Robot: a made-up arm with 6 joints.
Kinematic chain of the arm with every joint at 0, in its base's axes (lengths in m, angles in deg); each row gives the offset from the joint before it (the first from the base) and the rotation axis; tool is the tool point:
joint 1: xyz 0 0 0.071 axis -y
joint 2: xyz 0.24 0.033 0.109 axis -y
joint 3: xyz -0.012 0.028 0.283 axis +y
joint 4: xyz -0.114 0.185 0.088 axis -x
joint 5: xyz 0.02 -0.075 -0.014 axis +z
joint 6: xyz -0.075 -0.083 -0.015 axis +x
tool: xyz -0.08 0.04 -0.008
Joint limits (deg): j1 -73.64..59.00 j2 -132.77..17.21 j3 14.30..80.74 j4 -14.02..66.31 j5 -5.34..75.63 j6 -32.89..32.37
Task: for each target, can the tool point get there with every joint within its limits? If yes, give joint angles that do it. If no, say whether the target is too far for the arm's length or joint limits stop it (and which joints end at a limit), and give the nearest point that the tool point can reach.
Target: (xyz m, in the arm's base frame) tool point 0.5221 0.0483 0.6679
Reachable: yes | joints 21.70 -58.61 48.44 34.20 51.08 17.47
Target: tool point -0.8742 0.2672 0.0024
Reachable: no: joint limits stop it (at a limit: joint 1, joint 2, joint 3, joint 4, joint 6) | nearest point -0.5374 0.1827 0.2628 | short by 0.434 m
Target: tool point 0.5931 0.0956 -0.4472
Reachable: yes | joints -43.18 -98.08 63.82 31.48 12.68 -4.71
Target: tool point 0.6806 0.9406 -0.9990
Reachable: no: too far | nearest point 0.4711 0.1906 -0.6403 | short by 0.857 m
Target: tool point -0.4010 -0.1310 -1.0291
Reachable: no: too far | nearest point -0.1271 0.1061 -0.6454 | short by 0.528 m
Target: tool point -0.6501 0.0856 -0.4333
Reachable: no: joint limits stop it (at a limit: joint 1, joint 2, joint 3, joint 4, joint 6) | nearest point -0.2638 0.1408 -0.4364 | short by 0.390 m
